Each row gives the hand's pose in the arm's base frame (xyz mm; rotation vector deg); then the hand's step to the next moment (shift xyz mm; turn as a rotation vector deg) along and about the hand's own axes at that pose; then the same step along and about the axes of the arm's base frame.
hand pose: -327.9 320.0 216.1 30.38 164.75 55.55
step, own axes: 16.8 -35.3 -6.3 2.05 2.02 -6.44
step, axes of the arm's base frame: -27.5 -24.1 -15.2 -2.38 -1.51 6.47
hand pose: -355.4 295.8 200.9 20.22 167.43 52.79
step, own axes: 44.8 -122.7 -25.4 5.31 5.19 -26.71
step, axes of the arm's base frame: -71.1 -101.3 -48.7 -7.40 -9.56 24.95
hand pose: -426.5 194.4 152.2 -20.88 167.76 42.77
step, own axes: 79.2 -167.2 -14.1 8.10 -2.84 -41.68
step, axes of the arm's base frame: -34.6 -165.5 -76.5 -8.59 -24.20 33.94
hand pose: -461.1 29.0 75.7 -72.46 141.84 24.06
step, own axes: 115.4 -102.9 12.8 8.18 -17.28 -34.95
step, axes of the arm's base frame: 22.5 -136.1 -70.9 4.23 -29.68 26.24
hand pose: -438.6 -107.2 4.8 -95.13 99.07 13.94
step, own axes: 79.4 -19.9 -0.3 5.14 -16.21 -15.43
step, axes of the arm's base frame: 25.1 -66.4 -40.9 9.98 -15.64 13.53
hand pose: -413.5 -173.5 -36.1 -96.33 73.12 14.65
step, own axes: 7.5 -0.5 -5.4 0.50 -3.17 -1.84
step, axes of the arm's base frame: 1.7 -8.9 -1.9 2.16 -1.82 2.38
